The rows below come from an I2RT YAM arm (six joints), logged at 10 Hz.
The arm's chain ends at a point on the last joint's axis. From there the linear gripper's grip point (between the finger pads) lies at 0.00 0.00 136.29 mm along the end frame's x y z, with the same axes.
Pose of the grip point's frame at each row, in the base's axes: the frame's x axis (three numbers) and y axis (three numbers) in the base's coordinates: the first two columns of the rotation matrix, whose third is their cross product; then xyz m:
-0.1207 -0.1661 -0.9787 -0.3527 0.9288 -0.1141 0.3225 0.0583 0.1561
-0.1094 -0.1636 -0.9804 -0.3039 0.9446 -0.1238 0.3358 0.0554 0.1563
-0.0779 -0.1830 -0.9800 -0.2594 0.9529 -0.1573 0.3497 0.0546 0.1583
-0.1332 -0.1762 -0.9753 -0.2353 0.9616 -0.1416 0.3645 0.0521 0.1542
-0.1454 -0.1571 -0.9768 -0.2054 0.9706 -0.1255 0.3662 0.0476 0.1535
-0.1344 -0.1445 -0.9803 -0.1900 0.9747 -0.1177 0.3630 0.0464 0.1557
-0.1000 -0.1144 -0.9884 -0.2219 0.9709 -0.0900 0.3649 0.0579 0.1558
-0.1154 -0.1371 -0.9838 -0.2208 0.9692 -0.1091 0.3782 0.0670 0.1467
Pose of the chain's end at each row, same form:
-0.1207 -0.1661 -0.9787 -0.3527 0.9288 -0.1141 0.1960 0.0131 0.1794
-0.1094 -0.1636 -0.9804 -0.3039 0.9446 -0.1238 0.2068 0.0166 0.1772
-0.0779 -0.1830 -0.9800 -0.2594 0.9529 -0.1573 0.2185 0.0216 0.1749
-0.1332 -0.1762 -0.9753 -0.2353 0.9616 -0.1416 0.2333 0.0234 0.1773
-0.1454 -0.1571 -0.9768 -0.2054 0.9706 -0.1255 0.2343 0.0227 0.1771
-0.1344 -0.1445 -0.9803 -0.1900 0.9747 -0.1177 0.2305 0.0232 0.1773
-0.1000 -0.1144 -0.9884 -0.2219 0.9709 -0.0900 0.2327 0.0292 0.1725
-0.1154 -0.1371 -0.9838 -0.2208 0.9692 -0.1091 0.2462 0.0391 0.1661

